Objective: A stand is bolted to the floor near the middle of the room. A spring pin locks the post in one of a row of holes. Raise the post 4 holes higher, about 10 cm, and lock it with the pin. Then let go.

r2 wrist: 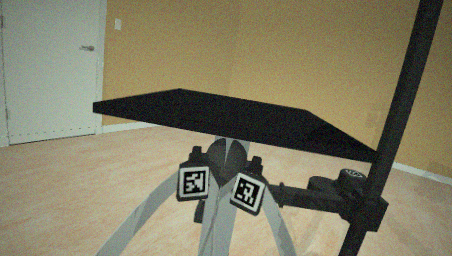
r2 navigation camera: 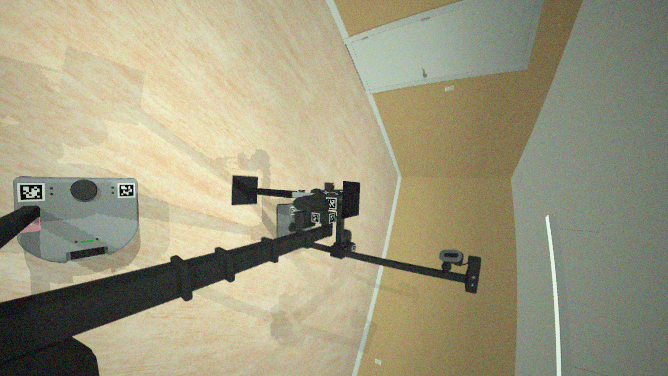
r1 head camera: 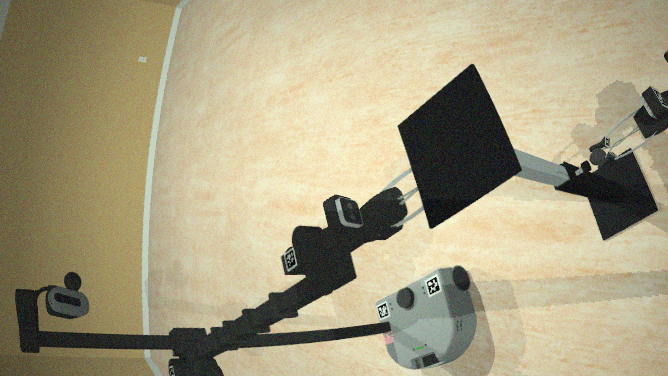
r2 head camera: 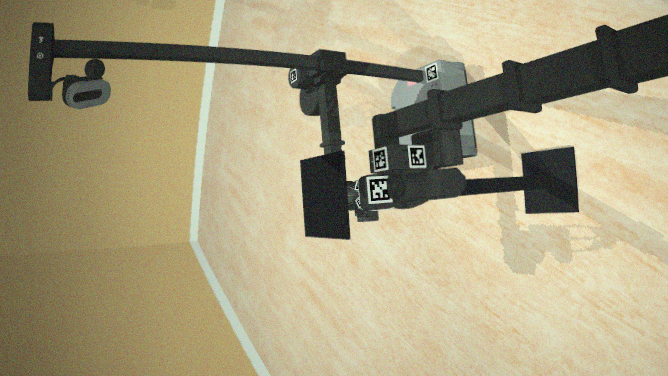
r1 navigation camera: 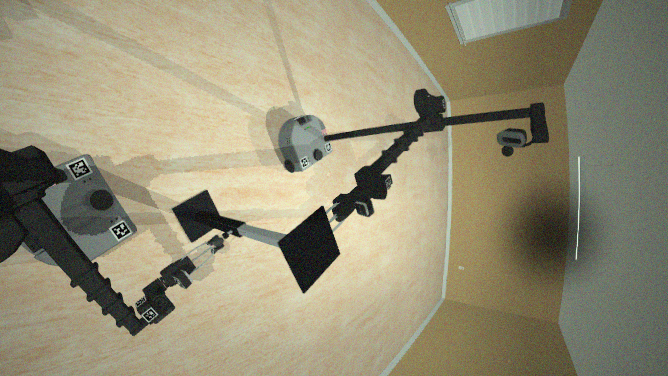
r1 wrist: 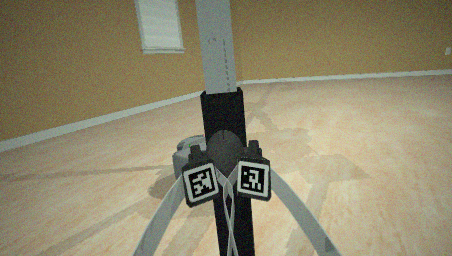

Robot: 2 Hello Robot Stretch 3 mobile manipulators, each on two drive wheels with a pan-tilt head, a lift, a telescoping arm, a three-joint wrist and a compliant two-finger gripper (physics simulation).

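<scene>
The grey post (r1 head camera: 542, 166) (r1 navigation camera: 260, 235) (r1 wrist: 215, 55) stands upright in the black sleeve (r1 wrist: 222, 115) (r2 head camera: 492, 186) and carries a black top plate (r1 head camera: 460, 150) (r1 navigation camera: 310, 250) (r2 head camera: 325, 200) (r2 wrist: 225, 115). A row of small holes shows on the post in the r1 wrist view. The pin's dark knob (r1 head camera: 585, 166) (r1 navigation camera: 226, 234) sticks out of the sleeve. The r1 gripper (r1 head camera: 600, 156) (r1 navigation camera: 218, 242) (r1 wrist: 225, 155) is shut and empty, close before the knob, which it hides in its wrist view. The r2 gripper (r2 wrist: 227, 160) is shut and empty, under the plate and before the post. Whether the pin sits in a hole is hidden.
The stand's black base plate (r1 head camera: 625, 205) (r2 head camera: 550, 195) lies on the floor. The r2 base (r1 head camera: 435, 320) (r1 navigation camera: 302, 142) stands at one side and the r1 base (r1 navigation camera: 80, 205) (r2 head camera: 450, 75) at another. The r1 mast (r2 wrist: 410, 85) rises beside the plate. A door (r2 wrist: 52, 70) is in the wall.
</scene>
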